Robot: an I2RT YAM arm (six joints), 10 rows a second.
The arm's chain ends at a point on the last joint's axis. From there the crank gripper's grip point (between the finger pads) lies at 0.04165 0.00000 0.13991 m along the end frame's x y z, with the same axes.
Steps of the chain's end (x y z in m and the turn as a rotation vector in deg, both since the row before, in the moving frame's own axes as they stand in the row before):
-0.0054, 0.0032, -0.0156, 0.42, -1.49, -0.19
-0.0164, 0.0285, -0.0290, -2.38, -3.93, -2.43
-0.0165, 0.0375, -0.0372, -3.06, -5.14, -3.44
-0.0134, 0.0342, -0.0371, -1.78, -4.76, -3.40
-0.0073, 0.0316, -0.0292, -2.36, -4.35, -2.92
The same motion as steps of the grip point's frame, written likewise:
-0.0091, 0.0020, -0.0146, 0.42, -1.49, -0.19
-0.0260, 0.0328, -0.0266, -2.38, -3.93, -2.43
-0.0290, 0.0429, -0.0342, -3.06, -5.14, -3.44
-0.0251, 0.0365, -0.0342, -1.78, -4.76, -3.40
-0.0179, 0.0356, -0.0265, -2.36, -4.35, -2.92

